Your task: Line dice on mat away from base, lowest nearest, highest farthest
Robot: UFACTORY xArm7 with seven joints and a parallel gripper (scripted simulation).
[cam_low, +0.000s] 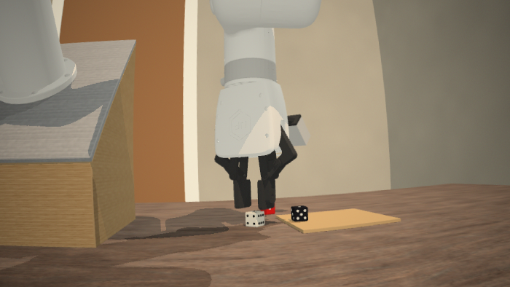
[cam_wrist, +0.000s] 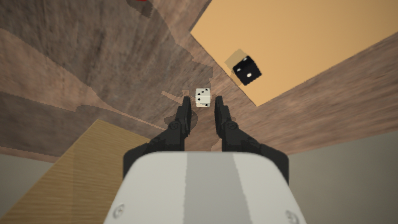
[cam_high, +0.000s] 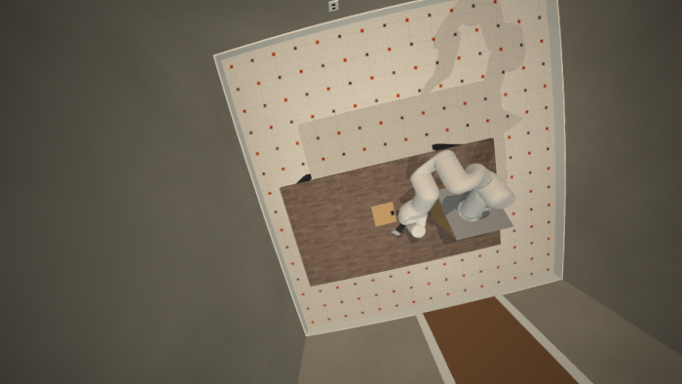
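Right now the tan mat is 110 mm ahead of my hand and 40 mm below it. The rest, counted from my hand: red die: 30 mm ahead, 120 mm to the left, 40 mm below.
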